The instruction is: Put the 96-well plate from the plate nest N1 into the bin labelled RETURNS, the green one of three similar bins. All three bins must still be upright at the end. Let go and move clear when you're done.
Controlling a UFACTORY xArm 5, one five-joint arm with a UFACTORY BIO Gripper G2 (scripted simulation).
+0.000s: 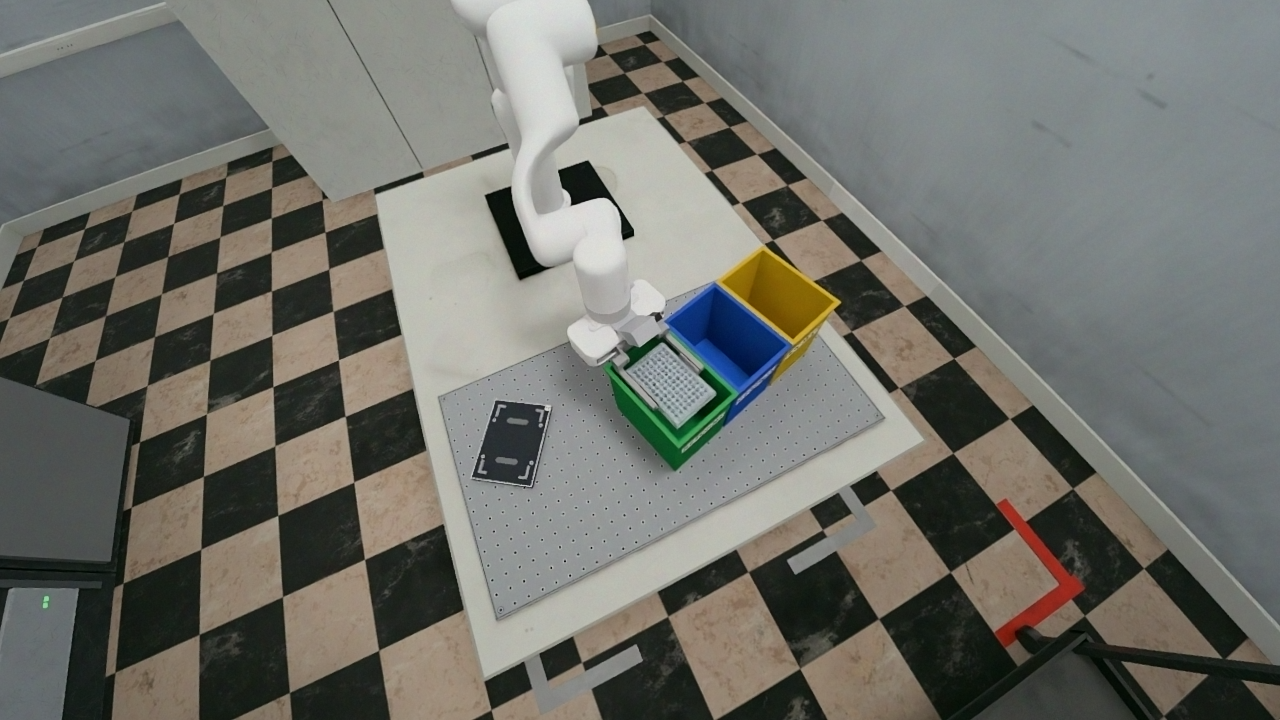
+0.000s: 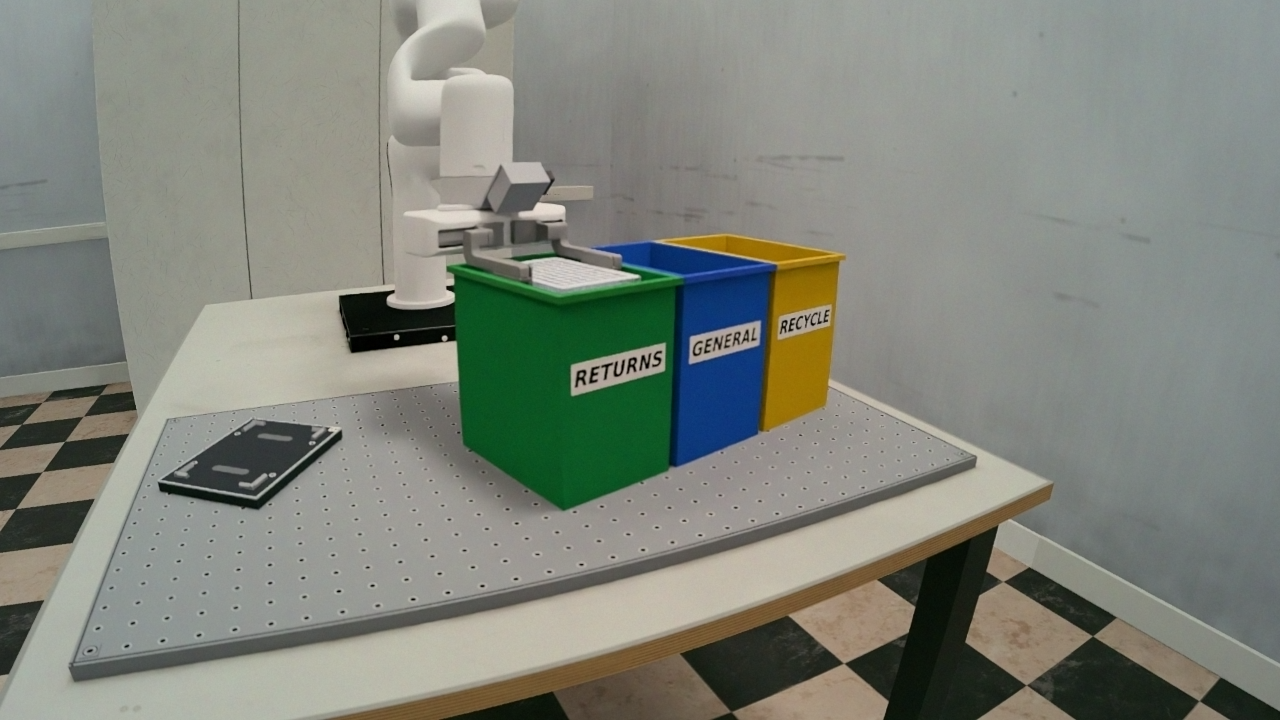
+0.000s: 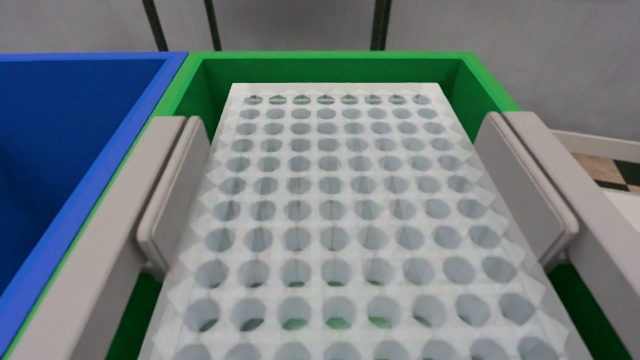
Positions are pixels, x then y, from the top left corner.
A clear 96-well plate shows in image 1 (681, 392), in image 2 and in image 3. A green returns bin shows in image 1 (652, 425), in image 2 (570, 394) and in image 3 (201, 87). A blue general bin shows in image 1 (735, 340), in image 2 (720, 322) and in image 3 (69, 107). A yellow recycle bin shows in image 1 (781, 296) and in image 2 (802, 298); in image 3 it is out of frame. One and the same spot on the clear 96-well plate: (image 3: 330, 204) is (image 2: 564, 272). The same spot on a black plate nest N1: (image 1: 502, 439) is (image 2: 238, 450).
